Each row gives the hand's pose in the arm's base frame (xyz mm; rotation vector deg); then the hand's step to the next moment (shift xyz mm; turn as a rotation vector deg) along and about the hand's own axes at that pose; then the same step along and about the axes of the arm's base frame.
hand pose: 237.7 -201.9 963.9 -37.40 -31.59 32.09
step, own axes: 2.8 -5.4 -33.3 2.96 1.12 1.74
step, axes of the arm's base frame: 24.5 -15.2 -17.6 0.69 3.31 1.26
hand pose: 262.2 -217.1 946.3 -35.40 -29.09 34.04
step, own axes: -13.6 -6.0 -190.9 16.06 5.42 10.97
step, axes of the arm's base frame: 106.3 -85.6 -134.3 3.07 18.13 8.33
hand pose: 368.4 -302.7 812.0 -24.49 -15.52 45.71
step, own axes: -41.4 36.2 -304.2 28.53 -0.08 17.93
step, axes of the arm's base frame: 68.2 -89.1 -288.0 12.18 25.78 17.95
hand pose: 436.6 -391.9 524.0 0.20 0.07 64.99
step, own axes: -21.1 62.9 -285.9 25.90 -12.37 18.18
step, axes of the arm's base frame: -66.7 8.1 -285.7 22.21 18.20 18.16
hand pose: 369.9 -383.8 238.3 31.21 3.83 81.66
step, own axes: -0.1 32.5 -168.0 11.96 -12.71 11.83
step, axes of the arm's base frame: -90.7 54.7 -134.4 17.92 7.00 8.63
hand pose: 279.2 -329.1 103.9 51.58 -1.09 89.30
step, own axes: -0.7 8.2 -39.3 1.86 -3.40 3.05
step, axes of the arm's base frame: -27.5 17.1 -23.7 4.63 0.81 1.50
